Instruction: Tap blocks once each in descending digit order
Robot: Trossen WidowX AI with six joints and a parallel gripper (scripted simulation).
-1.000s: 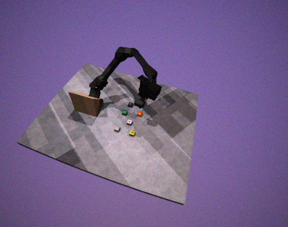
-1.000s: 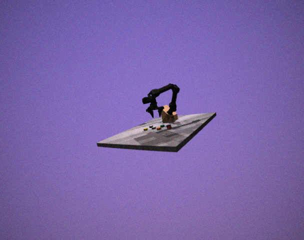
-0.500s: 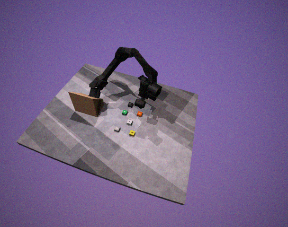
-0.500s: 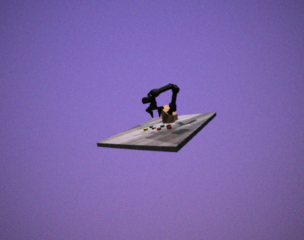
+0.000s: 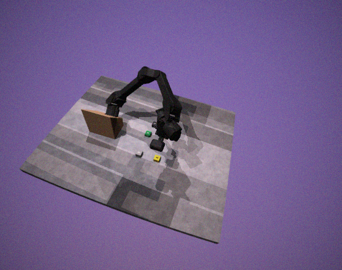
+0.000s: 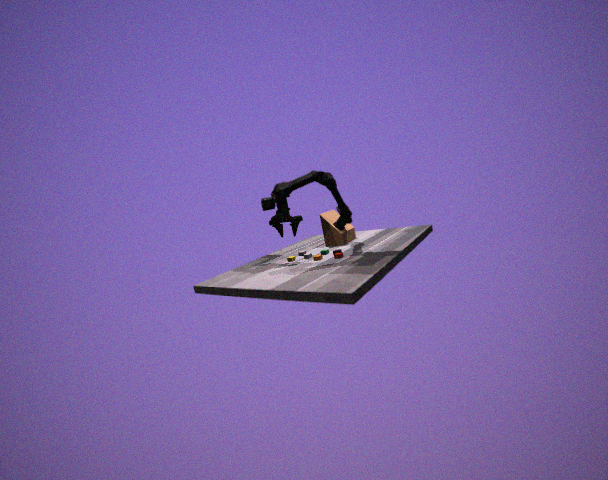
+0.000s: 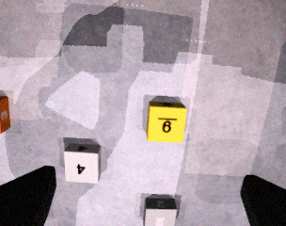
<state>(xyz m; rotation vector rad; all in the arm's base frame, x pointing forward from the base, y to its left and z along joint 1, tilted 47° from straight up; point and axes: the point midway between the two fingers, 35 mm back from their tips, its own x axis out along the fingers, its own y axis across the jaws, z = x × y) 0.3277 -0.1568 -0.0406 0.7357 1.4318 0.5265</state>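
My gripper tip is 1 cm past the yellow block, 2 cm to the left of it and 12 cm above it. From my gripper tip the other things lie so: orange block: 15 cm to the left, 12 cm below; white block: 5 cm behind, 6 cm to the left, 12 cm below; grey block: 12 cm behind, 1 cm to the right, 12 cm below.
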